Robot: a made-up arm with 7 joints. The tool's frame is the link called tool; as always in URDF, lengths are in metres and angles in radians. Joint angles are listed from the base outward. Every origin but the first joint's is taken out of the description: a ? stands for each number. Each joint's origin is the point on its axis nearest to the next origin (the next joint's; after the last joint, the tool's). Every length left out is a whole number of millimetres.
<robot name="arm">
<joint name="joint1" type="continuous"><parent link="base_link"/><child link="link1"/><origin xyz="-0.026 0.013 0.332" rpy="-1.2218 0 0"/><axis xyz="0 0 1"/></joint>
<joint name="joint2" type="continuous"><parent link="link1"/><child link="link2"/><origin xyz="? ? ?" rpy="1.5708 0 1.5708"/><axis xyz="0 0 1"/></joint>
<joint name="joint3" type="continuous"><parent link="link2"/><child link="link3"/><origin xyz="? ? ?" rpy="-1.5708 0 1.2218"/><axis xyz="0 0 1"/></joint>
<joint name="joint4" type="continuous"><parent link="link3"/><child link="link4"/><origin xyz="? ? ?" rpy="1.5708 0 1.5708"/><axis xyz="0 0 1"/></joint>
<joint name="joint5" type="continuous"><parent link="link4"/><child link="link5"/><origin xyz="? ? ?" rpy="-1.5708 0 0"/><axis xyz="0 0 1"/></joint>
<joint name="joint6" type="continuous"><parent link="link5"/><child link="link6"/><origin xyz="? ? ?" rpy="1.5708 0 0"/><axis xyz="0 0 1"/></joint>
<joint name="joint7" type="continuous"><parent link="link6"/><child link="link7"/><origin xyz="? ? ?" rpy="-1.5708 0 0"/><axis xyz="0 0 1"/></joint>
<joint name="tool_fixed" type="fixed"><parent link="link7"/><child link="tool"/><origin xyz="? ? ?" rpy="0 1.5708 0"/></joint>
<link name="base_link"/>
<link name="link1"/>
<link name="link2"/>
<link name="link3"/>
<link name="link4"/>
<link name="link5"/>
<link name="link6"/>
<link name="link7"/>
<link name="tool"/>
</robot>
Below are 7 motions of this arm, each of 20 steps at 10 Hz.
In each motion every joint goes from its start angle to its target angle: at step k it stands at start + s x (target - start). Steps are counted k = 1, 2, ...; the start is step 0. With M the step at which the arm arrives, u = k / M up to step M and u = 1 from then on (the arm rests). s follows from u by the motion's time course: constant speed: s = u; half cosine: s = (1 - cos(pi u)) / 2; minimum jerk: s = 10 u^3 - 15 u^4 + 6 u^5.
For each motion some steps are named. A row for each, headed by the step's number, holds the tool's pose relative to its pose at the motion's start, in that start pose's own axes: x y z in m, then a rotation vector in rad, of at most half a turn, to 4 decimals.
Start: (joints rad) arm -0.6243 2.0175 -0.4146 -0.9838 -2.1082 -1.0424 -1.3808
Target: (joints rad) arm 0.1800 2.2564 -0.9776 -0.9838 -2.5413 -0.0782 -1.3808
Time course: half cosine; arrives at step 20
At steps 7, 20:
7: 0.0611 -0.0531 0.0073 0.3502 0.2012 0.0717
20: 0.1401 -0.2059 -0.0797 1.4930 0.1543 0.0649

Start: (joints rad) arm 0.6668 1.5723 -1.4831 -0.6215 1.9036 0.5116 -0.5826
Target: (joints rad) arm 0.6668 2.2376 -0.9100 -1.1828 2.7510 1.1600 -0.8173
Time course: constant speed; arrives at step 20
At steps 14, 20:
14: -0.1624 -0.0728 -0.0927 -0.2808 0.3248 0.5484
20: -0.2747 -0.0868 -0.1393 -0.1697 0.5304 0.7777

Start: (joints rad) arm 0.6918 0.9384 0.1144 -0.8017 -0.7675 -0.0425 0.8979
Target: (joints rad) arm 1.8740 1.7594 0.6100 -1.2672 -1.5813 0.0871 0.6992
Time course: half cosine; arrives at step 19
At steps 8, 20:
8: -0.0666 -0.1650 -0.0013 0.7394 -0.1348 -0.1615
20: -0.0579 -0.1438 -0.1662 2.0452 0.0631 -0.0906

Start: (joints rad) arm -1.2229 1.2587 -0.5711 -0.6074 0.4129 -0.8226 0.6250
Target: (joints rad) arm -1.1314 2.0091 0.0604 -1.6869 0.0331 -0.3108 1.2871
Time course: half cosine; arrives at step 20
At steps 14, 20:
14: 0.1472 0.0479 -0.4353 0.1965 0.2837 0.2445
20: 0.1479 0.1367 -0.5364 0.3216 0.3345 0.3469

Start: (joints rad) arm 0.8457 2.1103 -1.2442 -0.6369 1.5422 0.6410 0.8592
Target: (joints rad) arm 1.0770 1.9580 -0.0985 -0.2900 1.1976 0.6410 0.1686
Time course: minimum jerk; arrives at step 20
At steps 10, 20:
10: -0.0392 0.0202 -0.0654 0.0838 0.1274 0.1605
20: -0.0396 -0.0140 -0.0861 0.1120 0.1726 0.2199

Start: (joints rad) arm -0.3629 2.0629 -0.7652 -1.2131 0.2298 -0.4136 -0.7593
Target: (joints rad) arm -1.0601 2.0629 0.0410 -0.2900 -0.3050 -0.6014 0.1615
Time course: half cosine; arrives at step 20
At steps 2, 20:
2: -0.0044 -0.0076 0.0154 -0.0087 -0.0328 -0.0181
20: -0.4191 0.0467 0.2204 -0.9214 -1.0302 -0.9549

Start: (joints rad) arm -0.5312 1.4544 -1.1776 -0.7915 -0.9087 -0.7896 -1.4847
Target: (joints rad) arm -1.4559 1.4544 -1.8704 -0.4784 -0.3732 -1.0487 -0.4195
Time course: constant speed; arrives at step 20
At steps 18, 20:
18: -0.1945 0.1293 0.1118 -1.0562 -0.4282 -0.0304
20: -0.2260 0.1389 0.1188 -1.1614 -0.4926 -0.0574

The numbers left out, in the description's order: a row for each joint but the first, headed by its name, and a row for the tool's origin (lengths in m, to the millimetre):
joint2: -0.026 0.014 0
joint3: 0.184 -0.045 0
joint4: -0.019 -0.029 0
joint5: 0.069 -0.413 0
joint6: 0.017 0.003 0
joint7: -0.007 -0.032 0
tool: 0 -0.016 0

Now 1 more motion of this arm.
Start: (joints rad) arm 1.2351 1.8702 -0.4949 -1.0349 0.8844 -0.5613 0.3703
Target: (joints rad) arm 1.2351 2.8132 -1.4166 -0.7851 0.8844 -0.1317 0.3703
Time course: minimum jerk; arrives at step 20
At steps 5, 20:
5: -0.0231 -0.0356 -0.0054 0.1220 -0.1252 -0.0142
20: -0.3125 -0.2964 -0.3490 1.1710 -1.1176 -0.6705

